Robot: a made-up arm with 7 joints. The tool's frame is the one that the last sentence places. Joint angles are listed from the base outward.
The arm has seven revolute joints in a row. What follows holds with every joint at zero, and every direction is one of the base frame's. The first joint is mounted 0.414 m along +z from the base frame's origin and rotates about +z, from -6.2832 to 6.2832 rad. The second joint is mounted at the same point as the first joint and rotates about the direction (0, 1, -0.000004), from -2.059 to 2.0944 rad. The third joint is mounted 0.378 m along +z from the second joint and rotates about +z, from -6.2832 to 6.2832 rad. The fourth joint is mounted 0.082 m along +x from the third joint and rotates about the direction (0, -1, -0.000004), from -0.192 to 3.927 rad. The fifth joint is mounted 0.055 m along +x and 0.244 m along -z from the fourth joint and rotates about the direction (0, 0.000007, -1), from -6.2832 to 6.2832 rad. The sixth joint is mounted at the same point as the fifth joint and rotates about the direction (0, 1, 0.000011), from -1.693 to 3.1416 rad. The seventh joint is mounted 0.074 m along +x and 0.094 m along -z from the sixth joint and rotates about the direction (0, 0.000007, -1), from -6.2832 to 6.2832 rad. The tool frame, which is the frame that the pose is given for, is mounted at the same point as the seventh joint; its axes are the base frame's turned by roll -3.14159, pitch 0 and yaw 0 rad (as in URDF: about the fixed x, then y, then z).
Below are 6 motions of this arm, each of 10 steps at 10 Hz.
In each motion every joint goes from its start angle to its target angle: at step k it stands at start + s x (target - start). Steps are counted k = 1, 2, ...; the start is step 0. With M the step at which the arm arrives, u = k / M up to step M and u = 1 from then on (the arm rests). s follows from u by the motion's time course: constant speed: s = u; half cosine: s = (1 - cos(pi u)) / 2; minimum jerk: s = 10 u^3 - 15 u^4 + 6 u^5.
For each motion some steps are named. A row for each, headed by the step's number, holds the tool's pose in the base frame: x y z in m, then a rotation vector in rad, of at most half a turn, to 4 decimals.
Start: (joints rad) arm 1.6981 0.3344 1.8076 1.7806 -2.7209 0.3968 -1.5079
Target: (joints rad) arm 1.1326 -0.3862 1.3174 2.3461 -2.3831 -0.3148 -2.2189
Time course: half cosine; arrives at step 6
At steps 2, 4, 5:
2: -0.4034 0.0130 0.9271 -1.1277 -0.4994 1.8591
4: -0.3769 -0.0124 0.9624 -0.8389 -0.7423 1.1467
5: -0.3777 -0.0396 0.9619 -0.7232 -0.8432 0.8759

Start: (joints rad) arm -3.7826 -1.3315 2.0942 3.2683 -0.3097 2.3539 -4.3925
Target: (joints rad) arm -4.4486 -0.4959 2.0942 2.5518 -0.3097 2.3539 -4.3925
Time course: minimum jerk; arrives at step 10
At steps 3, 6, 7, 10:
3: 0.3308 -0.4959 0.6023 -0.3399 -1.9716 0.3717
6: 0.0224 -0.4958 0.7751 -1.0688 -2.0170 0.0090
7: -0.0639 -0.4541 0.8109 -1.2775 -2.0157 -0.0936
10: -0.1445 -0.3927 0.8397 -1.4933 -2.0096 -0.1951

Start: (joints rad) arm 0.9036 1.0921 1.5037 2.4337 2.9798 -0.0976 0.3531
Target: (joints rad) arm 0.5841 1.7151 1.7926 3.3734 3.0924 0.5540 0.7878
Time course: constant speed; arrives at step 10
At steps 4, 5, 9, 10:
4: 0.3523 0.6230 0.5776 0.9106 1.5895 2.3545
5: 0.4138 0.5991 0.5410 1.1795 1.4570 2.2523
9: 0.5956 0.4205 0.3526 1.9190 0.7669 1.6415
10: 0.6169 0.3591 0.3005 2.0086 0.5769 1.4570

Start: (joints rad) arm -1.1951 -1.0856 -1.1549 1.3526 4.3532 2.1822 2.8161
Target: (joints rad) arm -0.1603 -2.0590 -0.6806 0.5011 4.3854 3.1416 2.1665
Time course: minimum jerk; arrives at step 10
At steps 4, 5, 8, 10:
4: -0.4689 0.0500 0.5536 -1.8413 -1.4680 -0.2496
5: -0.4455 -0.0200 0.5099 -1.5716 -1.8052 -0.2781
8: -0.3530 -0.1334 0.4086 -0.7904 -2.2962 -0.3079
10: -0.3388 -0.1426 0.3949 -0.6888 -2.3298 -0.3123

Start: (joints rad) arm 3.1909 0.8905 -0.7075 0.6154 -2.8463 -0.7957 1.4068
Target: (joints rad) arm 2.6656 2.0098 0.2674 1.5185 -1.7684 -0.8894 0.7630
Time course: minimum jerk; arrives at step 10
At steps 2, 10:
2: -0.2221 0.0817 0.3477 -0.8456 2.1841 -0.7218
10: -0.3026 -0.0691 -0.0138 0.2813 -2.2923 1.6802

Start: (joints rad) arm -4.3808 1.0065 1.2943 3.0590 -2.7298 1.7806 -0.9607
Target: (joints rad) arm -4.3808 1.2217 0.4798 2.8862 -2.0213 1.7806 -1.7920
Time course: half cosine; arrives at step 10
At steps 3, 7, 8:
3: -0.1542 0.6008 0.7227 0.5296 1.7135 0.8603
7: -0.1709 0.6507 0.6049 -0.0858 1.6328 0.3246
8: -0.1693 0.6582 0.5807 -0.1890 1.6032 0.2094

